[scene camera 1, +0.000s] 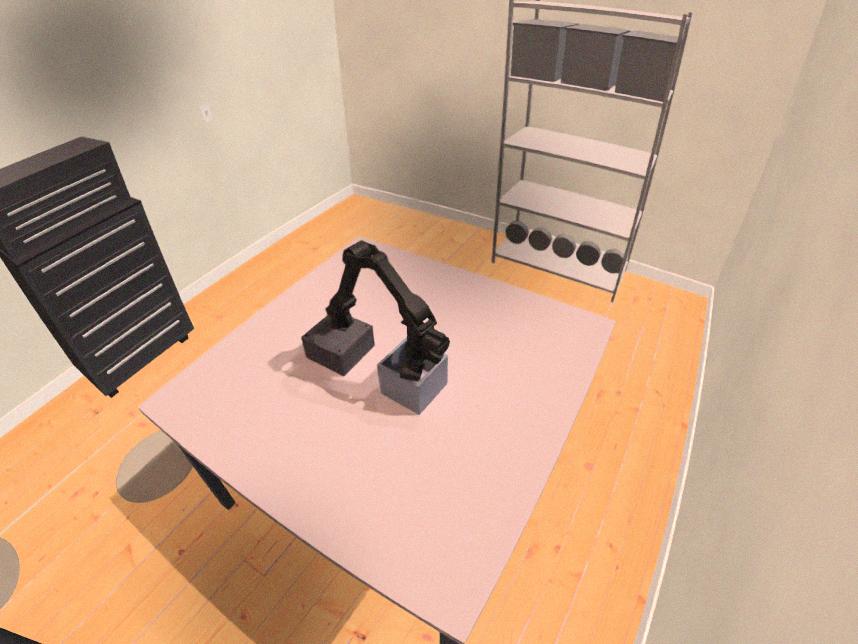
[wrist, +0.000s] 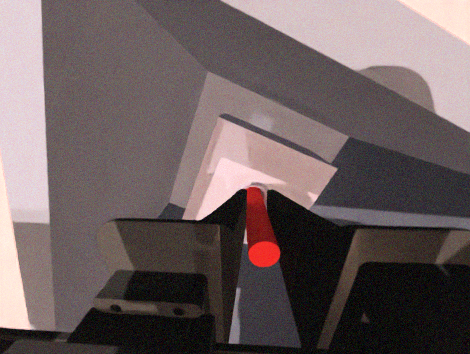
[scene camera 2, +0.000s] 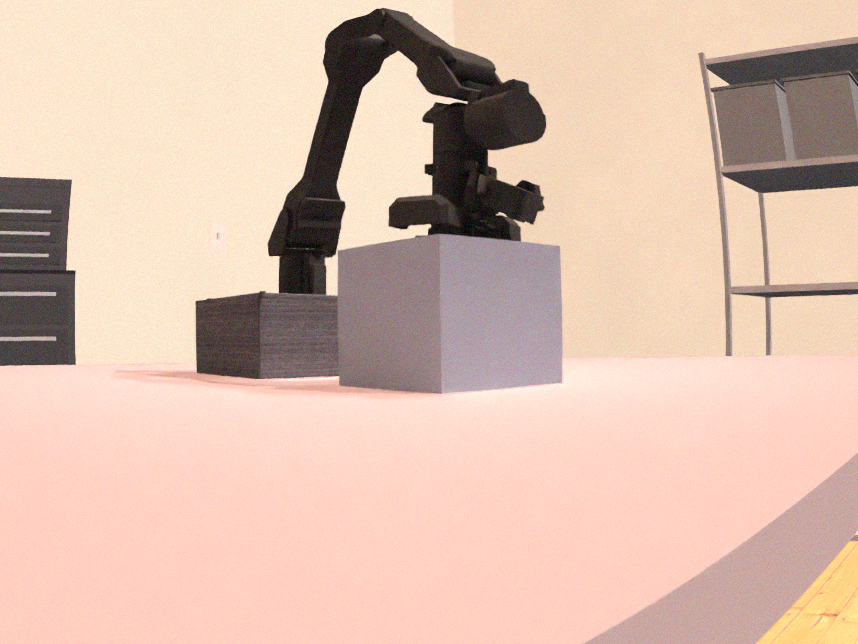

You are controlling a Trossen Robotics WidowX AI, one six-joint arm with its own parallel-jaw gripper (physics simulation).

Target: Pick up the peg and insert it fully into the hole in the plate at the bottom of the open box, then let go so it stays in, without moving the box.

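Where they show: gripper, fingertip midpoint: [wrist: 256, 196]; arm's base, link origin: [scene camera 1: 342, 323] [scene camera 2: 301, 299].
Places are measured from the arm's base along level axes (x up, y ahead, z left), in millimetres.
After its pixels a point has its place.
The red peg [wrist: 260, 220] {x 1, y 333, z -105 mm} stands between the fingertips in the wrist view, its near end toward the camera. My gripper [wrist: 256, 196] {x -24, y 334, z -105 mm} is shut on it and reaches down inside the open box [scene camera 1: 398, 393] {x -46, y 304, z -183 mm} [scene camera 2: 440, 315] {x -32, y 382, z -201 mm}. The pale square plate [wrist: 295, 165] {x -41, y 353, z -130 mm} lies at the bottom of the box. The peg's far end meets the plate at the hole, whose rim shows as a thin grey arc just behind the peg. How deep the peg sits in the hole is hidden. The box walls hide the fingertips and peg in scene camera 2.
The arm's dark base block [scene camera 1: 338, 344] {x 2, y 44, z -100 mm} [scene camera 2: 298, 336] {x -49, y 87, z -89 mm} stands beside the box on the pink table top [scene camera 1: 443, 499] {x -100, y 556, z -447 mm} [scene camera 2: 346, 499] {x -99, y 630, z -588 mm}. The box walls rise close around the fingers. A dark drawer cabinet [scene camera 1: 97, 270] and a shelf rack [scene camera 1: 502, 145] stand beyond the table.
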